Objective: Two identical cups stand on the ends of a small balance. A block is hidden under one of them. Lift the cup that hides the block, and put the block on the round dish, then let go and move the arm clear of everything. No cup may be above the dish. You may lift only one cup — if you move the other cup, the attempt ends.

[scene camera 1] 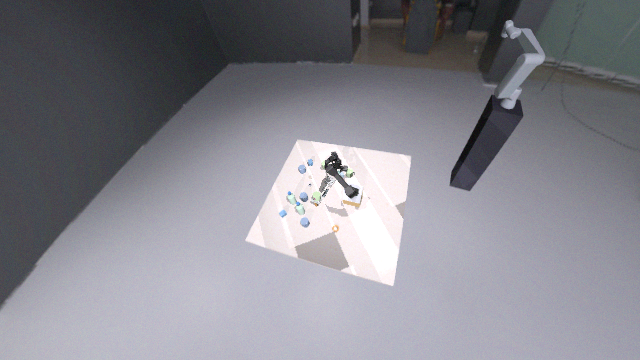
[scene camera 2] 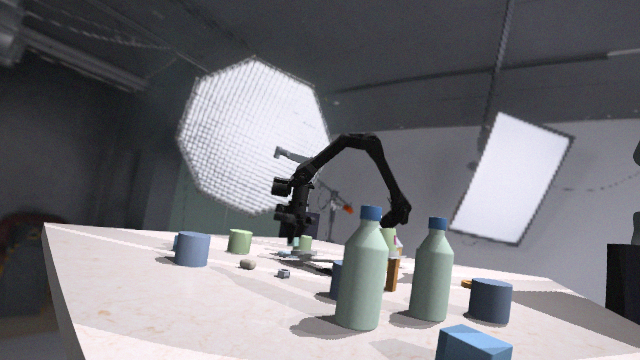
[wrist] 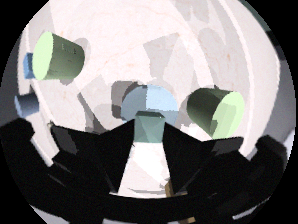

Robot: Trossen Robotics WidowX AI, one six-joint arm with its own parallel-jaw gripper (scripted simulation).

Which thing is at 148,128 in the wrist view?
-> A pale teal block.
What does my gripper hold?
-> A pale teal block.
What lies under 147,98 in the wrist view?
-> A round light blue dish.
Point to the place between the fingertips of my gripper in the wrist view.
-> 148,123
